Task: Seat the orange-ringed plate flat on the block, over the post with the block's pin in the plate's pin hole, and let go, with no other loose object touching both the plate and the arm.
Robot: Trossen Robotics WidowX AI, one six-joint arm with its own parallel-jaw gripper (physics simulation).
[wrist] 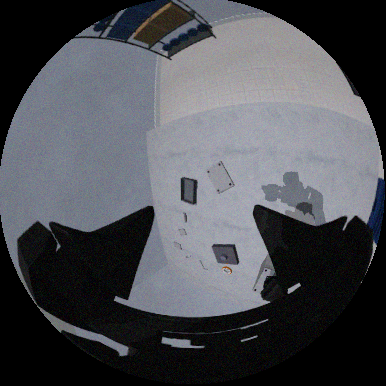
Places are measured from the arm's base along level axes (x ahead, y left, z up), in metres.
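Where they show: gripper, between the fingertips: (205, 210); arm's base, origin of its link: (271, 282).
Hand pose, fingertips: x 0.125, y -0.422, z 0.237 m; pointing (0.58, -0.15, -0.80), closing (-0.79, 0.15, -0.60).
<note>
Things, the pixels of their top centre, and the offset from my fingertips. "pt": a spot on its surface instead.
- orange-ringed plate, centre of its top: (225, 270) dx +0.139, dy +0.569, dz -0.351 m
- dark square block, centre of its top: (222, 257) dx +0.146, dy +0.422, dz -0.320 m
- round post, a spot on its surface: (223, 257) pt dx +0.140, dy +0.418, dz -0.320 m
- dark rectangular tray, centre of its top: (186, 190) dx +0.328, dy +0.080, dz -0.337 m
- pale plate with corner holes, centre of its top: (218, 177) dx +0.157, dy +0.025, dz -0.354 m
- flat square, a spot on its surface: (182, 232) pt dx +0.439, dy +0.360, dz -0.357 m
- thin rod, centre of its top: (202, 264) dx +0.314, dy +0.603, dz -0.356 m
The orange-ringed plate (230, 271) is small and pale with an orange rim. It lies on the table beside the dark block, close to its lower edge in the wrist view; whether they touch is too small to tell. The dark square block (231, 251) has a round post (223, 257) rising from it, with no plate over it; its pin cannot be made out. My gripper (205, 210) is wide open and empty, its two black fingers high above the table, with the block and plate showing between them, nearer the right finger.
A dark rectangular tray (189, 190) and a pale plate with corner holes (220, 177) lie farther up. Several small pieces, among them a flat square (182, 232) and a thin rod (203, 264), lie left of the block. The arm's mount (261, 279) shows beside the right finger.
</note>
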